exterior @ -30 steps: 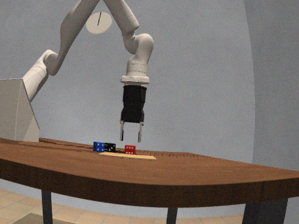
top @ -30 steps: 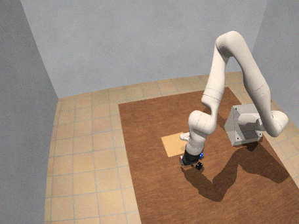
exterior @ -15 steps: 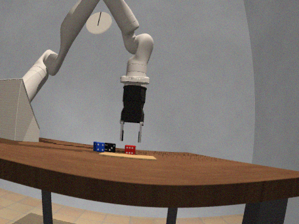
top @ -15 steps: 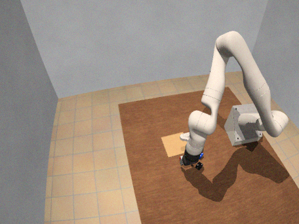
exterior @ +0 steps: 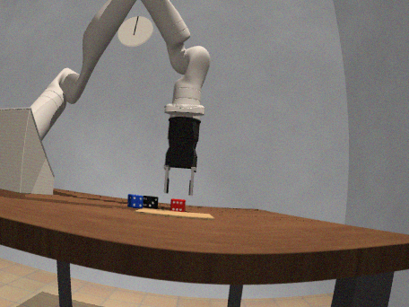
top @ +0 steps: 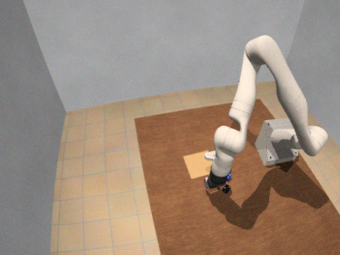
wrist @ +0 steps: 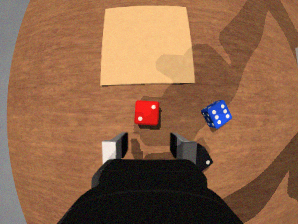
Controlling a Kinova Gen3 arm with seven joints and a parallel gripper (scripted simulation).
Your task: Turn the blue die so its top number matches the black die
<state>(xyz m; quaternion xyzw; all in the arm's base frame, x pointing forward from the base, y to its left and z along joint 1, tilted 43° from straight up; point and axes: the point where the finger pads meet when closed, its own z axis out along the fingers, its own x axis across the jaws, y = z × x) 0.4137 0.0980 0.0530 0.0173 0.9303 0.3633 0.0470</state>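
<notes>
The red die is 4 cm below my hand and 3 cm to the right of it. The rest, counted from my hand: black die (7 cm behind, 4 cm below, 3 cm to the left); then tan mat (15 cm to the right, 6 cm below); then blue die (10 cm behind, 4 cm below, 3 cm to the right).
</notes>
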